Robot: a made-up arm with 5 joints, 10 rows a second.
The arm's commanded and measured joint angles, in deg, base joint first. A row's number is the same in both.
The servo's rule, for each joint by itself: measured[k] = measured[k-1] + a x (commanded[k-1-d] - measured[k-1]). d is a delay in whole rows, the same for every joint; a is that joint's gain. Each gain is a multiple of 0.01, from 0.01 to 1. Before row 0 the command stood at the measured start. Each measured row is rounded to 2 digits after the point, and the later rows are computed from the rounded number. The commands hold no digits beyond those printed.
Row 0, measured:
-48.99, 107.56, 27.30, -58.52, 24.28
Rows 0 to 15, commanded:
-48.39, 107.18, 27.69, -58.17, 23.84
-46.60, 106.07, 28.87, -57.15, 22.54
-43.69, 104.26, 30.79, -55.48, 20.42
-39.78, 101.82, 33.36, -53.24, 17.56
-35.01, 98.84, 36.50, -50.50, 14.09
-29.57, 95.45, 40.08, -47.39, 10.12
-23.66, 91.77, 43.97, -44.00, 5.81
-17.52, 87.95, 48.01, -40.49, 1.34
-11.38, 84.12, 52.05, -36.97, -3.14
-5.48, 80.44, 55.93, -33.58, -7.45
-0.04, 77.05, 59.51, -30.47, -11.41
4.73, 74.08, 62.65, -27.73, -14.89
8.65, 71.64, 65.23, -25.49, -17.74
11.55, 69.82, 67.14, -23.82, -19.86
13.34, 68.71, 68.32, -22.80, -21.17
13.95, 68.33, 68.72, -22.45, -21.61
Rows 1 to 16, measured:
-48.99, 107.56, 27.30, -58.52, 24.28
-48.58, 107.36, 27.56, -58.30, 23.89
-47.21, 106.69, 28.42, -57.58, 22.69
-44.78, 105.43, 29.98, -56.26, 20.67
-41.33, 103.55, 32.21, -54.36, 17.90
-36.97, 101.10, 35.04, -51.93, 14.51
-31.86, 98.16, 38.37, -49.07, 10.60
-26.20, 94.84, 42.07, -45.88, 6.34
-20.21, 91.26, 45.99, -42.48, 1.89
-14.12, 87.55, 49.99, -39.01, -2.59
-8.16, 83.85, 53.91, -35.59, -6.92
-2.56, 80.31, 57.61, -32.36, -10.92
2.47, 77.07, 60.94, -29.44, -14.45
6.73, 74.25, 63.77, -26.95, -17.38
10.06, 71.95, 65.99, -24.98, -19.59
12.32, 70.27, 67.53, -23.61, -21.00
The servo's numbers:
d 1
a 0.69 0.52 0.66 0.63 0.89

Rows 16 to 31, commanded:
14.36, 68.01, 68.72, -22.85, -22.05
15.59, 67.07, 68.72, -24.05, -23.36
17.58, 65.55, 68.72, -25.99, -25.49
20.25, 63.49, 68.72, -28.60, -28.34
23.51, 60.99, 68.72, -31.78, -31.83
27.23, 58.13, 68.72, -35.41, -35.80
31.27, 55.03, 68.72, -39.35, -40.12
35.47, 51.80, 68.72, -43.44, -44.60
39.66, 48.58, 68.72, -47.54, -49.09
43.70, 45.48, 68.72, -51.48, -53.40
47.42, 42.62, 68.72, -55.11, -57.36
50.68, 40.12, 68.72, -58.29, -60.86
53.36, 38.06, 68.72, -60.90, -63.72
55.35, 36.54, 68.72, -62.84, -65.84
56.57, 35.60, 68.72, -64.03, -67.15
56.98, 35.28, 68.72, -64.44, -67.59
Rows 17 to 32, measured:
13.44, 69.26, 68.32, -22.88, -21.54
14.07, 68.61, 68.58, -22.86, -21.99
15.12, 67.81, 68.67, -23.61, -23.21
16.82, 66.63, 68.70, -25.11, -25.24
19.19, 65.00, 68.71, -27.31, -28.00
22.17, 62.91, 68.72, -30.13, -31.41
25.66, 60.42, 68.72, -33.46, -35.32
29.53, 57.62, 68.72, -37.17, -39.59
33.63, 54.59, 68.72, -41.12, -44.05
37.79, 51.46, 68.72, -45.16, -48.54
41.87, 48.35, 68.72, -49.14, -52.87
45.70, 45.37, 68.72, -52.90, -56.87
49.14, 42.64, 68.72, -56.30, -60.42
52.05, 40.26, 68.72, -59.20, -63.36
54.33, 38.33, 68.72, -61.49, -65.57
55.88, 36.91, 68.72, -63.09, -66.98

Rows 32 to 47, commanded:
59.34, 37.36, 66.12, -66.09, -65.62
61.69, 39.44, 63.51, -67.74, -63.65
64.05, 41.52, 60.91, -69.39, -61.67
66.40, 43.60, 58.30, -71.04, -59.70
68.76, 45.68, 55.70, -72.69, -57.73
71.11, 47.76, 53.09, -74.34, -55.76
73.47, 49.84, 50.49, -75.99, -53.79
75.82, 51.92, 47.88, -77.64, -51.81
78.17, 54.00, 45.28, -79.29, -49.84
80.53, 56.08, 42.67, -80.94, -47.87
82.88, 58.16, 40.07, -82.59, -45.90
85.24, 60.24, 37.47, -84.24, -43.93
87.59, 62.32, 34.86, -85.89, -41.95
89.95, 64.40, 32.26, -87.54, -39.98
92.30, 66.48, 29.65, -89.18, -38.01
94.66, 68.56, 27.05, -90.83, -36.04
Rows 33 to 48, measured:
56.64, 36.06, 68.72, -63.94, -67.52
58.50, 36.74, 67.00, -65.29, -65.83
60.70, 38.14, 64.70, -66.83, -63.89
63.01, 39.90, 62.20, -68.44, -61.91
65.35, 41.82, 59.63, -70.08, -59.94
67.70, 43.83, 57.04, -71.72, -57.97
70.05, 45.87, 54.43, -73.37, -56.00
72.41, 47.93, 51.83, -75.02, -54.03
74.76, 50.00, 49.22, -76.67, -52.05
77.11, 52.08, 46.62, -78.32, -50.08
79.47, 54.16, 44.01, -79.97, -48.11
81.82, 56.24, 41.41, -81.62, -46.14
84.18, 58.32, 38.81, -83.27, -44.17
86.53, 60.40, 36.20, -84.92, -42.19
88.89, 62.48, 33.60, -86.57, -40.22
91.24, 64.56, 30.99, -88.21, -38.25

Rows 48 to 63, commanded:
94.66, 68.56, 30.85, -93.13, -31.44
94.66, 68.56, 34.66, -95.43, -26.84
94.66, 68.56, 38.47, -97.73, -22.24
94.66, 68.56, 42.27, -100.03, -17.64
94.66, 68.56, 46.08, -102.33, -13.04
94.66, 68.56, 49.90, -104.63, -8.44
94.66, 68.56, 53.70, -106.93, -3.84
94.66, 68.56, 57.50, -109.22, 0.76
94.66, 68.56, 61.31, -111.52, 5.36
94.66, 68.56, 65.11, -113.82, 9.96
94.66, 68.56, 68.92, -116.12, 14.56
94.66, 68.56, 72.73, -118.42, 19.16
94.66, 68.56, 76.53, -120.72, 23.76
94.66, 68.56, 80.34, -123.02, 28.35
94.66, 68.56, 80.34, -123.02, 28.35
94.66, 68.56, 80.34, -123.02, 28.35
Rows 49 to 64, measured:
93.60, 66.64, 28.39, -89.86, -36.28
94.33, 67.64, 30.01, -91.92, -31.97
94.56, 68.12, 33.08, -94.13, -27.40
94.63, 68.35, 36.64, -96.40, -22.81
94.65, 68.46, 40.36, -98.69, -18.21
94.66, 68.51, 44.14, -100.98, -13.61
94.66, 68.54, 47.94, -103.28, -9.01
94.66, 68.55, 51.74, -105.58, -4.41
94.66, 68.56, 55.54, -107.87, 0.19
94.66, 68.56, 59.35, -110.17, 4.79
94.66, 68.56, 63.15, -112.47, 9.39
94.66, 68.56, 66.96, -114.77, 13.99
94.66, 68.56, 70.77, -117.07, 18.59
94.66, 68.56, 74.57, -119.37, 23.19
94.66, 68.56, 78.38, -121.67, 27.78
94.66, 68.56, 79.67, -122.52, 28.29

